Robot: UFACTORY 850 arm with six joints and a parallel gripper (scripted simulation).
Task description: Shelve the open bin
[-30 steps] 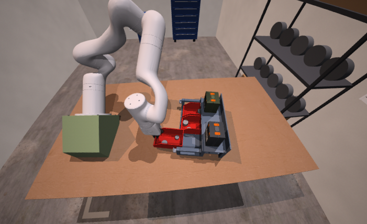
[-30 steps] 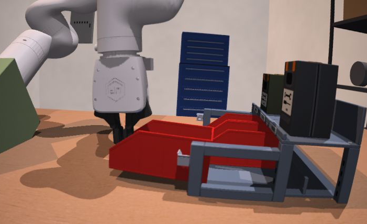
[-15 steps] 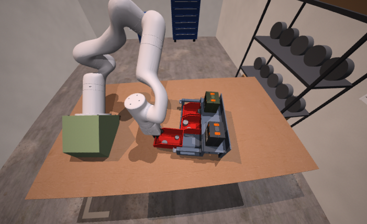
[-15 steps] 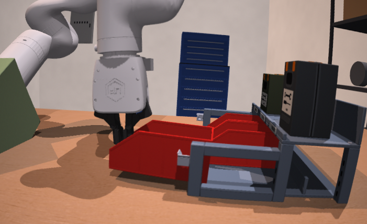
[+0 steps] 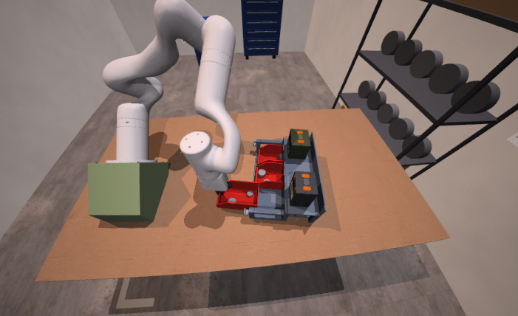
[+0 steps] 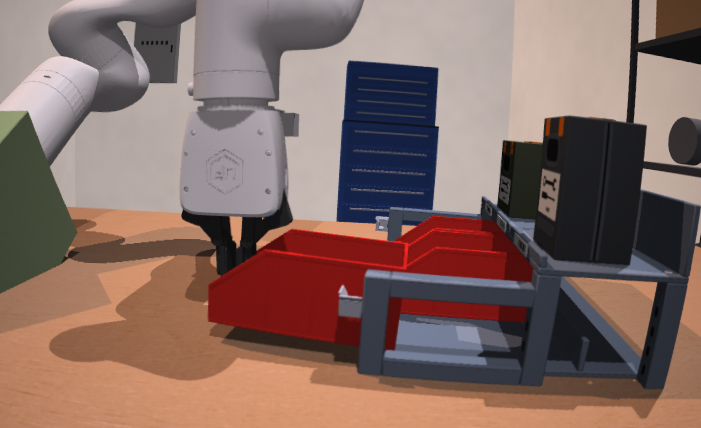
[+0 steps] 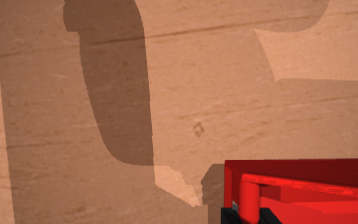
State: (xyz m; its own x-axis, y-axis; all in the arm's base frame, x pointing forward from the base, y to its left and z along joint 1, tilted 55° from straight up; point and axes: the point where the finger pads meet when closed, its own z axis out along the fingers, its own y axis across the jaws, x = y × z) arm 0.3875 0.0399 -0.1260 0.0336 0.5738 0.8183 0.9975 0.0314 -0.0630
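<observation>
Right now the grey disc is 50 mm ahead of my hand, 40 mm to the right of it and 30 mm below it. From my hand the other things lie so: grey shelf 260 mm ahead, 90 mm to the left, 10 mm above.
</observation>
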